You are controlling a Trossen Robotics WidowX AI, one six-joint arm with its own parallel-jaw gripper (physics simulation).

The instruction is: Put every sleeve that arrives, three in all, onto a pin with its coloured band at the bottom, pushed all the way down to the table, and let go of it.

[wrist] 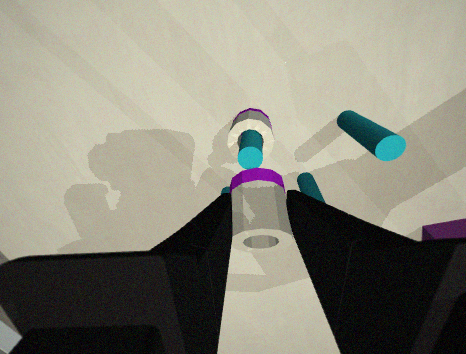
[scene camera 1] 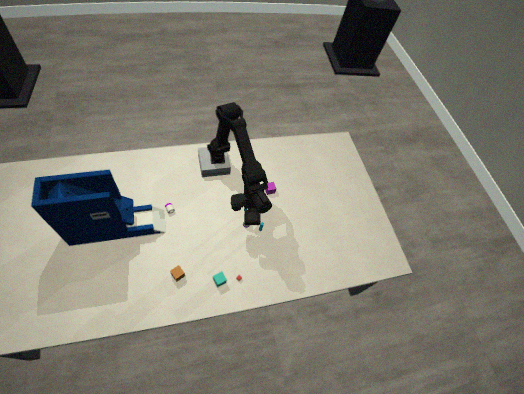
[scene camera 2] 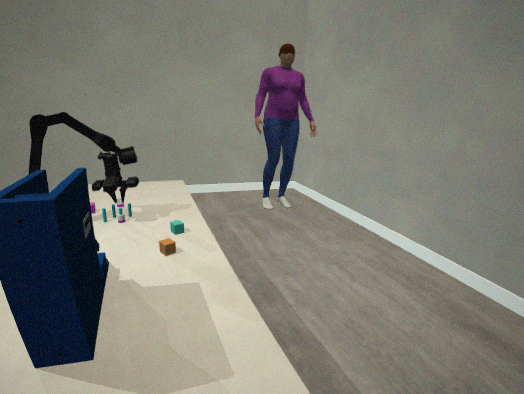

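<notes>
My gripper (scene camera 2: 119, 201) (wrist: 258, 200) is shut on a white sleeve (wrist: 260, 212), held upright with its purple band at the lower end, above the teal pins. Another sleeve (scene camera 2: 121, 218) (wrist: 251, 120) stands around a pin (wrist: 250, 157), band at the bottom by the table. A bare pin (scene camera 2: 104, 215) (wrist: 370, 135) stands to one side; a second bare pin (wrist: 310, 187) is partly behind the right finger, and a third (wrist: 225, 190) is mostly hidden by the left finger. A third sleeve (scene camera 1: 170, 209) is by the chute, purple end toward the view's top; I cannot tell if it stands.
A blue dispenser (scene camera 1: 95, 215) (scene camera 2: 45, 280) with a chute stands on the table (scene camera 1: 350, 240). An orange cube (scene camera 1: 177, 273) (scene camera 2: 167, 246), a green cube (scene camera 1: 219, 279) (scene camera 2: 177, 227), a small red cube (scene camera 1: 239, 277) and a magenta cube (scene camera 1: 271, 188) lie around. A person (scene camera 2: 284, 95) stands beyond the table.
</notes>
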